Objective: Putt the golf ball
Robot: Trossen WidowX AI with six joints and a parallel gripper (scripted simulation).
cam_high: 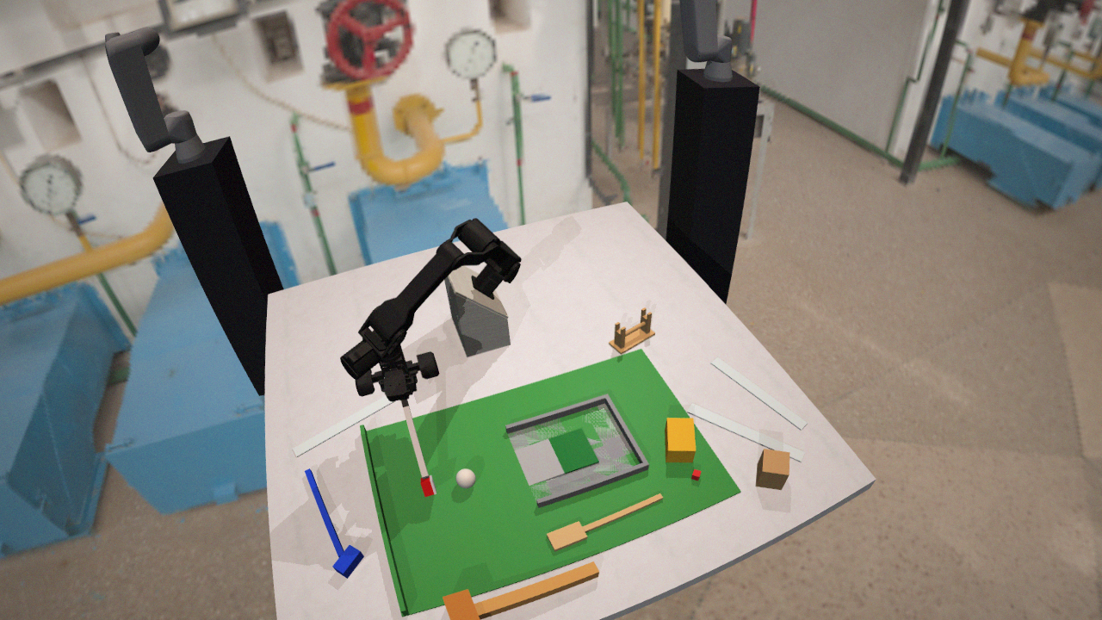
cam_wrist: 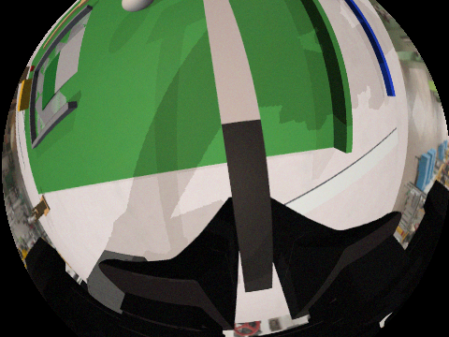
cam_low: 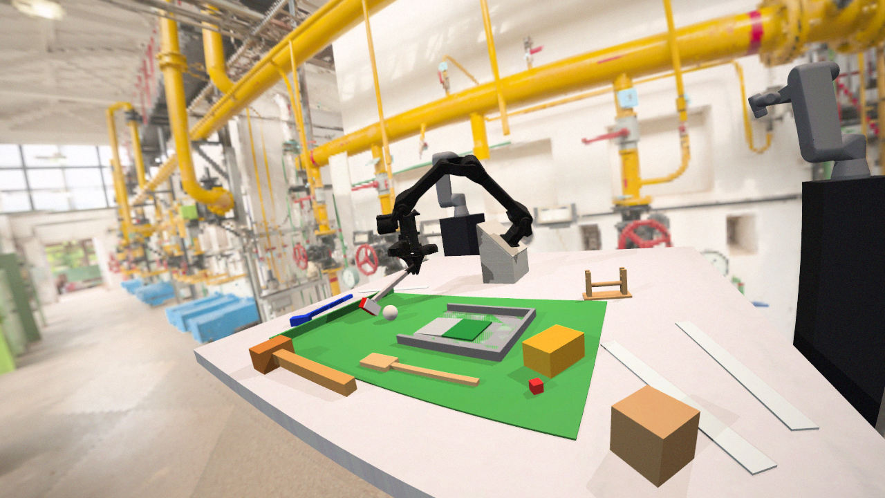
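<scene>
The red putter is 12 cm ahead of my gripper tip and 2 cm to the left of it. From my gripper tip the other things lie so: white golf ball (21 cm ahead, 11 cm to the left, 5 cm below); wooden rack (12 cm behind, 59 cm to the left, 4 cm below); blue putter (26 cm ahead, 20 cm to the right, 6 cm below).
</scene>
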